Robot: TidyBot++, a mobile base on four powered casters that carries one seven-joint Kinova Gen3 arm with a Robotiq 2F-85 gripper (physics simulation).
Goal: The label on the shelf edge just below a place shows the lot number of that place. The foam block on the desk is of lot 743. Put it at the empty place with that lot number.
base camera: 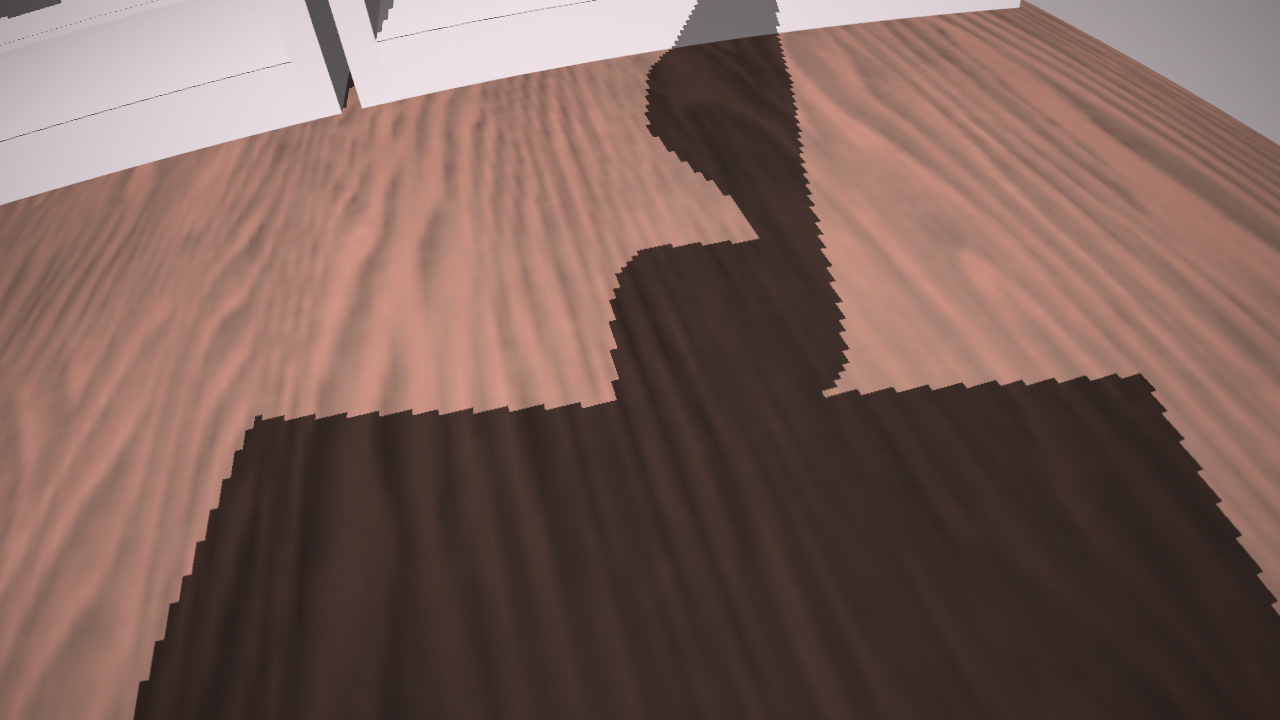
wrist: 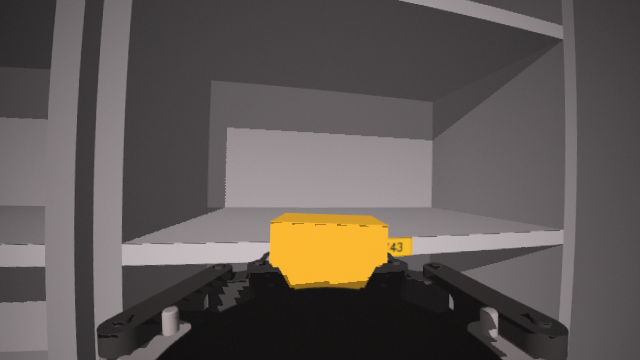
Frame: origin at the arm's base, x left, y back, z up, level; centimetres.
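Where they show: gripper, fingertip midpoint: (wrist: pixel 326 258).
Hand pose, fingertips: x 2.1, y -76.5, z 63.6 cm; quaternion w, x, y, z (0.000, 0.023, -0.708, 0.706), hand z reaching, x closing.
After its pixels a point has its place.
The yellow foam block (wrist: pixel 329 252) {x 1.9, y -72.1, z 65.4 cm} is held between the fingers of my gripper (wrist: pixel 326 258) {x 2.1, y -76.5, z 63.6 cm} in the wrist view. The gripper is shut on it. Behind the block is a shelf place with a grey shelf board (wrist: pixel 190 254) {x 22.8, y -93.2, z 57.7 cm} and a bare floor. A yellow label (wrist: pixel 400 247) {x -10.1, y -101.6, z 57.7 cm} on that shelf's front edge shows "43" at its right end; the block hides its left part. The block stands in front of the shelf edge in the view, its top a little above the edge line. The gripper and block do not show in the base camera view.
An upright side panel (wrist: pixel 112 150) {x 33.3, y -90.4, z 72.7 cm} stands left of the place and another upright (wrist: pixel 570 150) {x -50.7, y -112.5, z 77.0 cm} right of it. A neighbouring unit's shelf (wrist: pixel 22 255) {x 44.5, y -87.5, z 57.8 cm} is at far left. A higher shelf edge (wrist: pixel 490 17) {x -29.1, y -106.8, z 102.7 cm} is above. White unit bases (base camera: pixel 554 49) {x 12.3, y -95.9, z -37.3 cm} stand at the back of the wooden floor (base camera: pixel 402 295) {x 21.0, y -53.5, z -39.7 cm}.
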